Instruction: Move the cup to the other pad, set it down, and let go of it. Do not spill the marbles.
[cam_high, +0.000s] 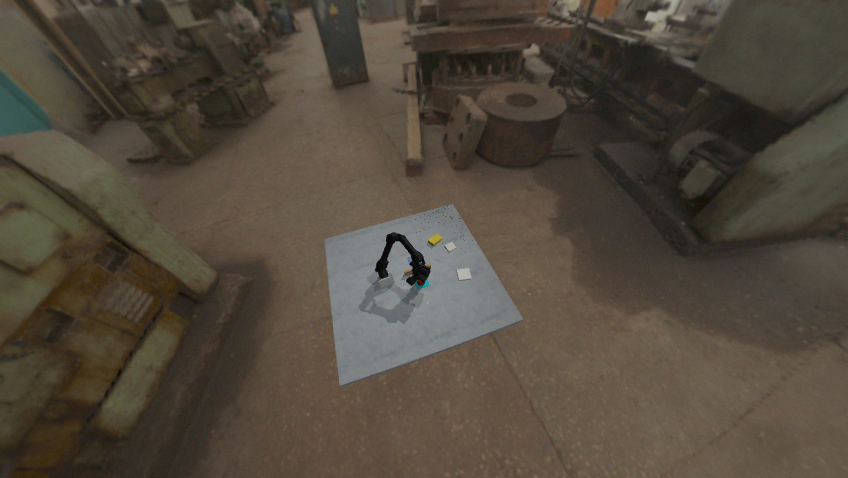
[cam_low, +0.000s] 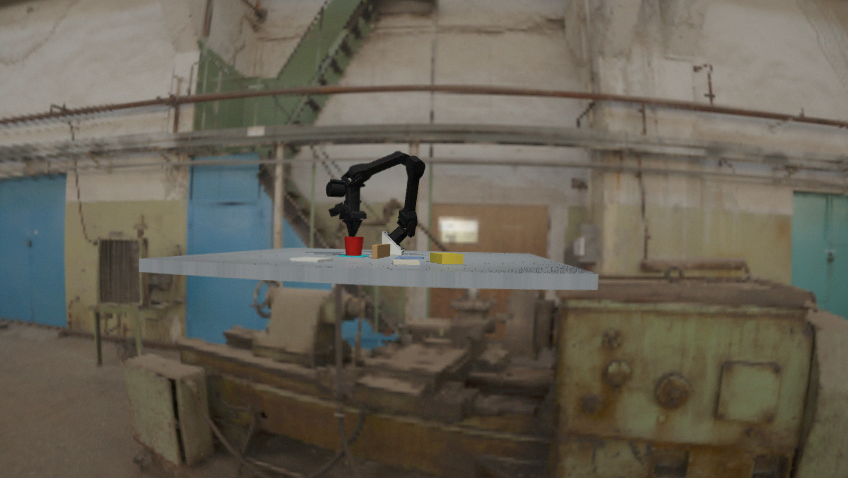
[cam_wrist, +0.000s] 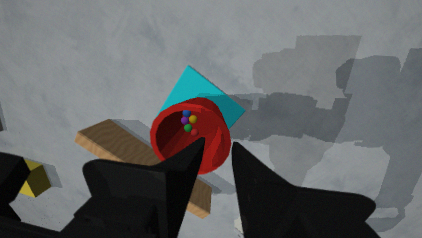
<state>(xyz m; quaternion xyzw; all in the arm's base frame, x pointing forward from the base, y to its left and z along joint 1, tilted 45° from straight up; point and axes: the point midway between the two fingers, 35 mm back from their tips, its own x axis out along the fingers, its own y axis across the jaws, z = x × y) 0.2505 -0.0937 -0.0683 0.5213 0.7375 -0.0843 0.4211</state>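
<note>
My gripper tip is now 20 mm short of the red cup, 10 mm to the right of it and 30 mm above it. From my gripper tip the other things lie so: cyan pad (30 mm ahead, 20 mm to the left, 80 mm below); then wooden bar (30 mm ahead, 130 mm to the left, 50 mm below); then light blue pad (30 mm ahead, 240 mm to the left, 80 mm below).
</note>
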